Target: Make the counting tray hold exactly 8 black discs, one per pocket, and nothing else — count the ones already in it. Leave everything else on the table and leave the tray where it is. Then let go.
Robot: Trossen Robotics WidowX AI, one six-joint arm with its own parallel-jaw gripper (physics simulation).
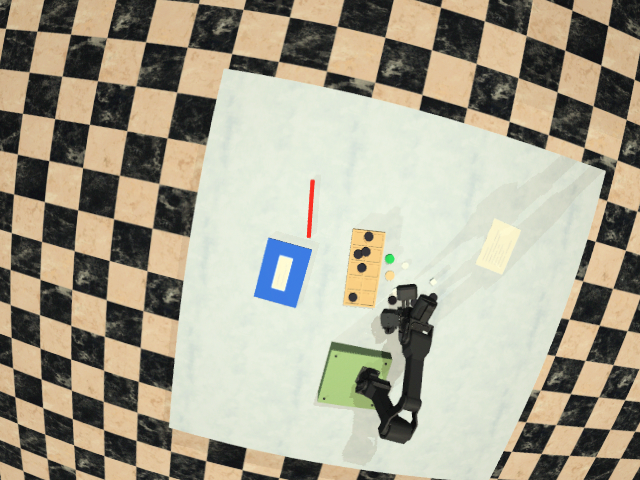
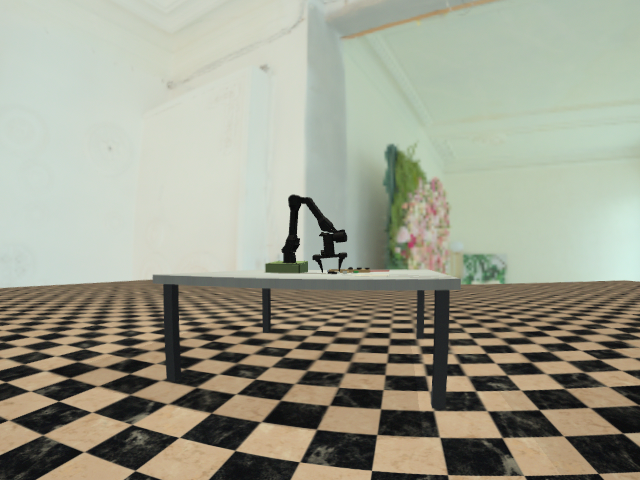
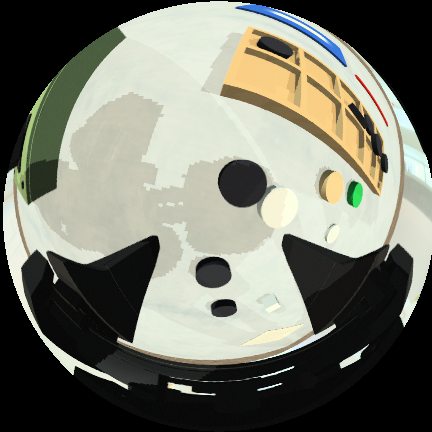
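Note:
The tan counting tray (image 1: 368,299) (image 3: 260,75) has two columns of pockets. One black disc (image 1: 352,297) (image 3: 275,46) lies in the end pocket nearest the arm's base. Others sit toward the far end: one disc (image 1: 368,236), one disc (image 1: 361,267), and two close together, a disc (image 1: 358,253) and a disc (image 1: 366,251); whether these two share a pocket is unclear. Loose on the table are a black disc (image 1: 392,299) (image 3: 242,183), a second (image 3: 213,272) and a third (image 1: 433,297) (image 3: 223,307). My gripper (image 1: 397,305) (image 2: 331,271) (image 3: 221,241) is open and empty, low over the table among them.
A cream disc (image 3: 279,207) lies beside the nearest loose black disc. A tan disc (image 1: 389,275), green disc (image 1: 389,258), small white disc (image 1: 405,265) and white cube (image 1: 433,282) lie nearby. Farther off are a blue block (image 1: 262,289), red stick (image 1: 310,209) and paper (image 1: 498,246).

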